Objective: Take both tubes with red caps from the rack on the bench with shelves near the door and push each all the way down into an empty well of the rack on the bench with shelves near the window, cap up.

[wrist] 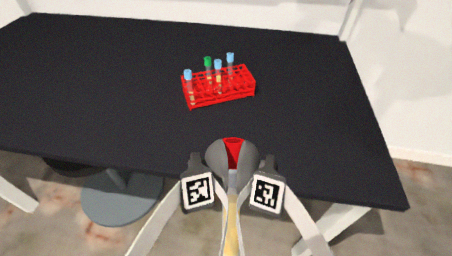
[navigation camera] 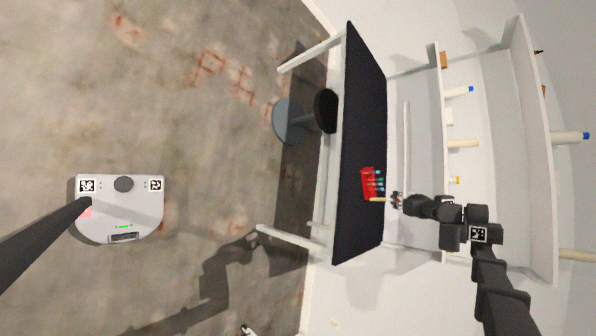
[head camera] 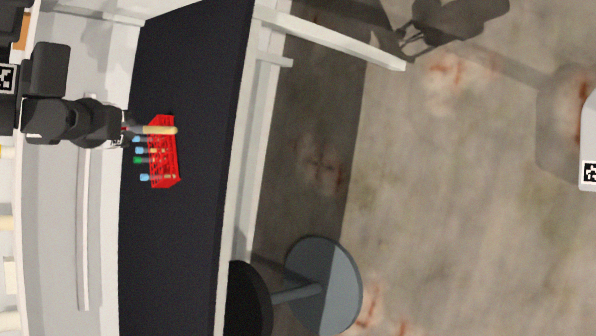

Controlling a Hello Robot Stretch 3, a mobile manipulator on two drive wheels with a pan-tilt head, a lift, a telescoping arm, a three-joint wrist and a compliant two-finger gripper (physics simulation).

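Frame: origin at the robot's base, x ahead, y left, z up, level; millimetres.
Seen in the pictures: gripper, fingertip midpoint: (wrist: pixel 232 157) (navigation camera: pixel 393 199) (head camera: pixel 127 129); robot's base, origin of the base link: (navigation camera: pixel 124 183).
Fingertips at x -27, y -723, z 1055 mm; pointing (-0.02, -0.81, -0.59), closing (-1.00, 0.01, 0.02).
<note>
Offsets run from my fingertips to a thing's middle. "spot": to the spot under its first point. Level surfaces: height alone.
My gripper (head camera: pixel 128 129) (navigation camera: pixel 396 200) (wrist: pixel 232 157) is shut on a tube with a red cap; the yellow lower part of the tube {dx +0, dy +30, dz -26 mm} (head camera: pixel 160 130) (navigation camera: pixel 378 199) (wrist: pixel 231 220) hangs out below the fingertips. The tube is in the air above the black bench {dz -293 mm} (head camera: pixel 175 240) (navigation camera: pixel 357 125) (wrist: pixel 100 100). A red rack {dx +37, dy -428, dz -264 mm} (head camera: pixel 173 162) (navigation camera: pixel 368 184) (wrist: pixel 223 102) stands on the bench, beyond the gripper in the wrist view. It holds a green-capped tube {spot: dx +65, dy -422, dz -184 mm} (head camera: pixel 138 160) (wrist: pixel 208 61) and several blue-capped tubes, and has empty wells at its right end in the wrist view. In the head view the held tube overlaps one rack end.
A shelf (navigation camera: pixel 440 110) with bottles and boxes is on the wall behind the bench. A round stool {dx +597, dy -479, dz -597 mm} (head camera: pixel 245 300) (navigation camera: pixel 326 111) stands at the bench's front edge. My base (navigation camera: pixel 120 210) is on the floor in front. White bench legs {spot: dx -331, dy -119, dz -628 mm} (head camera: pixel 330 37) (navigation camera: pixel 292 237) stick out below.
</note>
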